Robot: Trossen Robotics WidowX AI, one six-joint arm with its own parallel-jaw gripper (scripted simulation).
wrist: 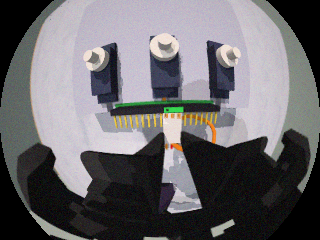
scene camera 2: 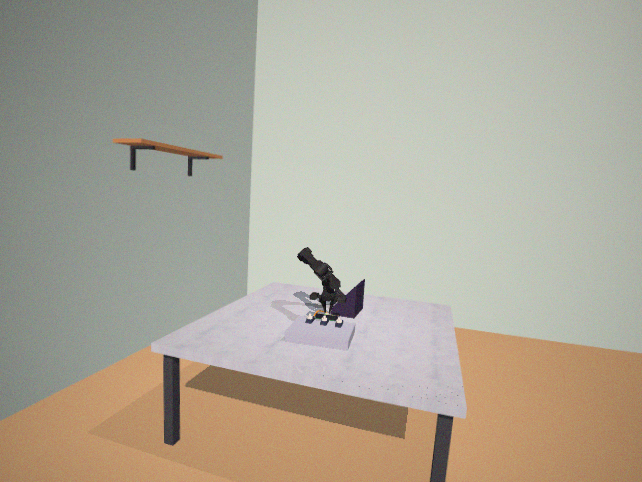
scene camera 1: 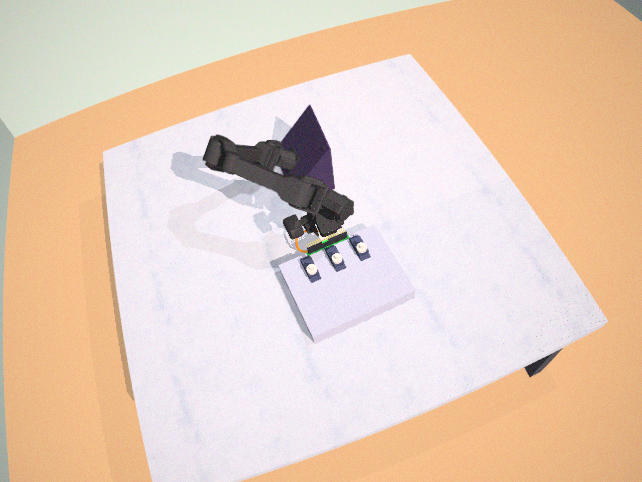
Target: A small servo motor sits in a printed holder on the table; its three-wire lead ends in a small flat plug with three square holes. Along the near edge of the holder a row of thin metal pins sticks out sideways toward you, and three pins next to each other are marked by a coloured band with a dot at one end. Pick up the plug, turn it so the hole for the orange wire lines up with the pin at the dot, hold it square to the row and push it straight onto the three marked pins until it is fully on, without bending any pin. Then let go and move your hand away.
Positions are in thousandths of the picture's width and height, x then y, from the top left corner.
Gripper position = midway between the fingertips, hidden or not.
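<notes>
There is my gripper (scene camera 1: 501, 484), and the wrist view (wrist: 539, 565) lets me see it too.
</notes>
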